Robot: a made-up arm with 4 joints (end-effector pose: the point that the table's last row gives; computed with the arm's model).
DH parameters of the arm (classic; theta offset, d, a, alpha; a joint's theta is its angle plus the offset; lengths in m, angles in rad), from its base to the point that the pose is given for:
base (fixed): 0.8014 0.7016 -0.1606 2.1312
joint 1: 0 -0.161 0.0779 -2.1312
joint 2: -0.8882 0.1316 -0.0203 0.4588
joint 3: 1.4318 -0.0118 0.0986 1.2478
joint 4: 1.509 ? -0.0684 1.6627
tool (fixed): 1.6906 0.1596 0 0
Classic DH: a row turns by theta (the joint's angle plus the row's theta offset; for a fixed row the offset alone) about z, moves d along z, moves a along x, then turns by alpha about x.
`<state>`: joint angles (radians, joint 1 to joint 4).
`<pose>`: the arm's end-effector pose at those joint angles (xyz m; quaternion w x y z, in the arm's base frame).
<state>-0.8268 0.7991 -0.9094 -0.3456</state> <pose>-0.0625 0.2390 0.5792 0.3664 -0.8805 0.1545 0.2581</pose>
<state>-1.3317 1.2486 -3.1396 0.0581</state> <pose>0.0726 -0.1061 0.7827 0.1202 0.8895 -0.2611 0.3552</pose>
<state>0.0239 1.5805 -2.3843 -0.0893</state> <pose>0.1165 -0.0447 0.7468 0.4728 -0.7515 0.4194 -0.1895</pose>
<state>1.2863 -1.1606 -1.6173 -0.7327</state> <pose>-0.2261 0.0331 0.6405 0.3476 0.4612 0.8157 0.0332</pose>
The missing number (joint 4, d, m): 0.2136
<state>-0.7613 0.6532 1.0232 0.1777</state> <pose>-0.3874 0.2771 1.0184 0.6337 -0.1953 -0.3004 0.6856</pose>
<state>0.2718 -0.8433 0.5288 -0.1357</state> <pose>0.1077 0.0452 1.0889 0.7250 -0.5361 0.0610 -0.4281</pose>
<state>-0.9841 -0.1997 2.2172 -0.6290</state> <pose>-0.4763 0.1933 0.8675 0.4060 -0.3057 -0.6822 0.5256</pose>
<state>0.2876 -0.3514 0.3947 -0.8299</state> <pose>0.0961 0.0904 0.9913 0.5721 -0.7594 0.1008 -0.2930</pose>
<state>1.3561 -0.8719 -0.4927 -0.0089</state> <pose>-0.2162 -0.3757 0.8224 0.5931 0.2457 0.4639 -0.6104</pose>
